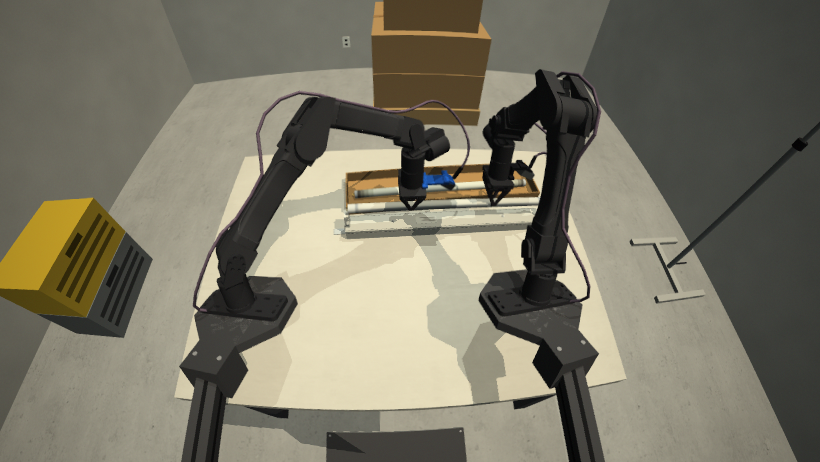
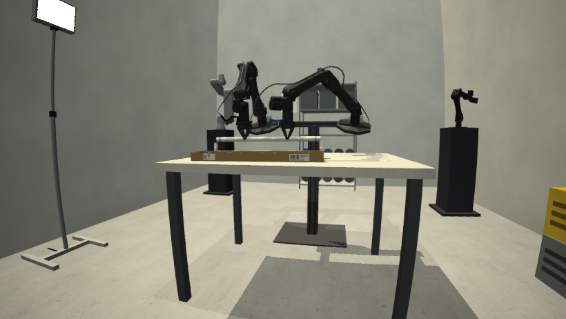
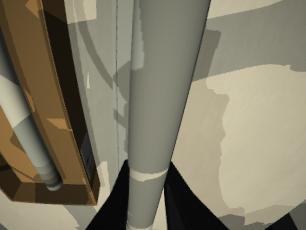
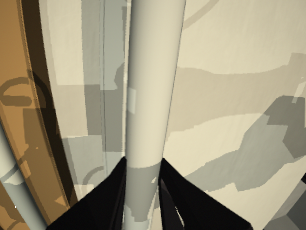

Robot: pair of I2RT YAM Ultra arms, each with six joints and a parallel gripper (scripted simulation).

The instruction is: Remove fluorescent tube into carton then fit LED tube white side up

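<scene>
Now: left hand 120 mm to the left of the LED tube. Also, from my left hand: old fluorescent tube 150 mm ahead, 120 mm to the right, 90 mm below; white light fixture 120 mm to the right, 50 mm below; brown carton 160 mm ahead, 120 mm to the right, 90 mm below.
Right now the LED tube is 1 cm behind my right hand, 12 cm to the left of it and 1 cm below it. Also, from my right hand: old fluorescent tube (14 cm ahead, 12 cm to the left, 9 cm below); white light fixture (1 cm behind, 12 cm to the left, 6 cm below); brown carton (15 cm ahead, 12 cm to the left, 9 cm below).
</scene>
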